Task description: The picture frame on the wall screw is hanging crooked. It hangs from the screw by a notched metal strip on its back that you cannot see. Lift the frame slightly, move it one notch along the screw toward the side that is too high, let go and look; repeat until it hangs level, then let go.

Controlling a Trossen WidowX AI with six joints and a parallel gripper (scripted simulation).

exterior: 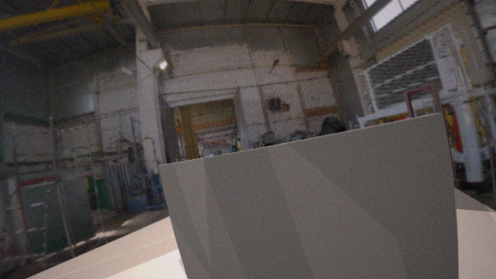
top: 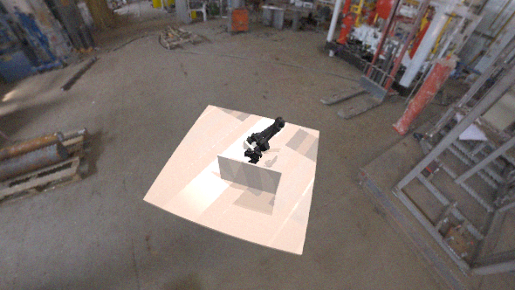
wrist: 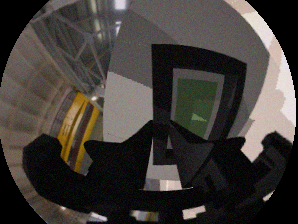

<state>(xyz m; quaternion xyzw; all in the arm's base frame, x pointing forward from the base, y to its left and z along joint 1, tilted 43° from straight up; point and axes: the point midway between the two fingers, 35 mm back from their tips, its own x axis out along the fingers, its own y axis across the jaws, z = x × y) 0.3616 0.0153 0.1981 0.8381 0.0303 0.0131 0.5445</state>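
My gripper tip is now 5 cm above the picture frame, 2 cm to the left of it and 1 cm short of it. Round my gripper tip: wall panel (6 cm below, 2 cm ahead, 1 cm to the right).
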